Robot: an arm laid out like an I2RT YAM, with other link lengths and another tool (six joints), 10 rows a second.
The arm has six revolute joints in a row. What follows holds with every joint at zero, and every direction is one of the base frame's.
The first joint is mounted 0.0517 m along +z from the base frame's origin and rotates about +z.
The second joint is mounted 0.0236 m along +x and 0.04 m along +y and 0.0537 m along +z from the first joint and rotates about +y.
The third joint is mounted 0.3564 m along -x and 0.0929 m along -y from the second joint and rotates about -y.
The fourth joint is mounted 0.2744 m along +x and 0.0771 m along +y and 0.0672 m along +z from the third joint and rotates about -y.
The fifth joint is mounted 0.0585 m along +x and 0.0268 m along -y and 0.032 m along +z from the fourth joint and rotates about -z.
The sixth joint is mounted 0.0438 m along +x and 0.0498 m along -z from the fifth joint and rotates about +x.
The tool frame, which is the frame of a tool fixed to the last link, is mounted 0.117 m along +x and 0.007 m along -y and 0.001 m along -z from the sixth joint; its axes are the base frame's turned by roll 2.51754, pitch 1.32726 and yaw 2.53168 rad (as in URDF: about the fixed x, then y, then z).
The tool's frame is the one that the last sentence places.
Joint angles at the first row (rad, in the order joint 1, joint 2, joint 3, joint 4, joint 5, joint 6):
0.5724 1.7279 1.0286 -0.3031 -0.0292 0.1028
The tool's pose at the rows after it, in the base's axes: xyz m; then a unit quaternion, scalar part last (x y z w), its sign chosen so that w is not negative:
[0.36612 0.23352 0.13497 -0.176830 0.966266 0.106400 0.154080]
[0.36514 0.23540 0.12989 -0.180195 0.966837 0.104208 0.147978]
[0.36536 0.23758 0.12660 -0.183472 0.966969 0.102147 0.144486]
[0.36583 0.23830 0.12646 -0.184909 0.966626 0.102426 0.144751]
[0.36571 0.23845 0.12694 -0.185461 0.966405 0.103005 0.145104]
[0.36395 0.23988 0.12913 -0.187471 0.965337 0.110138 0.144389]
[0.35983 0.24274 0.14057 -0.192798 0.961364 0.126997 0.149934]
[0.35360 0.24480 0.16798 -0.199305 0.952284 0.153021 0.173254]
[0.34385 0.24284 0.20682 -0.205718 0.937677 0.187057 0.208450]
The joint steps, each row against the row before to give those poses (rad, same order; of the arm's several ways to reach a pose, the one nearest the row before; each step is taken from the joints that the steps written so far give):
0.0065 0.0042 0.0000 -0.0011 0.0004 -0.0030
0.0046 0.0122 0.0000 -0.0008 -0.0008 -0.0023
0.0042 0.0111 0.0038 -0.0007 0.0008 -0.0031
0.0003 0.0019 0.0016 0.0011 -0.0012 -0.0023
0.0001 -0.0012 0.0000 0.0000 -0.0011 -0.0007
-0.0004 -0.0065 -0.0011 -0.0008 -0.0145 0.0007
0.0000 -0.0289 -0.0004 -0.0042 -0.0290 0.0000
-0.0004 -0.0680 -0.0012 -0.0011 -0.0332 0.0008
-0.0076 -0.0984 -0.0030 0.0000 -0.0435 0.0011

